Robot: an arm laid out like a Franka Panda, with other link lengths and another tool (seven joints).
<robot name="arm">
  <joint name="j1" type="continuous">
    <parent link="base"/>
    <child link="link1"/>
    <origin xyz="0 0 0.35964"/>
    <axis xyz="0 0 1"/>
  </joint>
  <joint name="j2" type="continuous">
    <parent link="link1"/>
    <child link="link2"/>
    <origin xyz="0 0 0" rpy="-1.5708 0 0"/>
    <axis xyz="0 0 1"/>
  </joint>
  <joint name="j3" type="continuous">
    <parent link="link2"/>
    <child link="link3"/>
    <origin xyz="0 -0.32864 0" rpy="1.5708 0 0"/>
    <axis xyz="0 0 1"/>
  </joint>
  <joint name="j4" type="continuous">
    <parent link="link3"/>
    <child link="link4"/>
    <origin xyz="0.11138 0 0" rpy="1.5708 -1.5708 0"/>
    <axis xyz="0 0 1"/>
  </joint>
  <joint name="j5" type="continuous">
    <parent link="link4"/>
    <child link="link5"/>
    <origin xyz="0.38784 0.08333 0" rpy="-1.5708 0 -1.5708"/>
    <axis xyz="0 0 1"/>
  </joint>
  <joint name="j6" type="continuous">
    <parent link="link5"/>
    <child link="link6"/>
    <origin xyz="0 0 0" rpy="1.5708 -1.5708 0"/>
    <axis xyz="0 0 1"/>
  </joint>
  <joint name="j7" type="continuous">
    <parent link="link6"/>
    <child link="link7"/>
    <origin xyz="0 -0.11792 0" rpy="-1.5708 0 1.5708"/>
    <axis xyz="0 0 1"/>
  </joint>
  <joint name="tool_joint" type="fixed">
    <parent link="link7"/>
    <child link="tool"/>
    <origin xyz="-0.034 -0.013 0.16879" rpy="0 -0.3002 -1.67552"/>
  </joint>
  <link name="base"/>
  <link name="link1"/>
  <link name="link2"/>
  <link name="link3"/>
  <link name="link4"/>
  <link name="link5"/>
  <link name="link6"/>
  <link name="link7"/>
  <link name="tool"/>
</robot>
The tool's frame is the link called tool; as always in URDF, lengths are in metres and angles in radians. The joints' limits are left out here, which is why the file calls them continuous.
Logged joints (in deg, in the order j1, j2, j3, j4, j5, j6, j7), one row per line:
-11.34, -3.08, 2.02, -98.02, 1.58, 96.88, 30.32
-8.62, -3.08, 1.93, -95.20, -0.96, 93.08, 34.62
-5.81, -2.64, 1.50, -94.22, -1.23, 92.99, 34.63
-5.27, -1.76, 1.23, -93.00, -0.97, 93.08, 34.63
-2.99, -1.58, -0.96, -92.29, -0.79, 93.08, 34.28
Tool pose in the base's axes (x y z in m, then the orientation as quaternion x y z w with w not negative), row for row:
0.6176, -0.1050, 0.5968, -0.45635, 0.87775, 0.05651, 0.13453
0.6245, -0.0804, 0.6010, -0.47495, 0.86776, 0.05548, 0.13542
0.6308, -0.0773, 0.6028, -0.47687, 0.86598, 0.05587, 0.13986
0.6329, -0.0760, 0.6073, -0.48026, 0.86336, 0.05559, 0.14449
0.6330, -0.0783, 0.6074, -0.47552, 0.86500, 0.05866, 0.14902
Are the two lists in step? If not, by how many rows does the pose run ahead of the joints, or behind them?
The pose runs 1 row ahead of the joints: the pose in row i belongs to the joints in row i + 1.
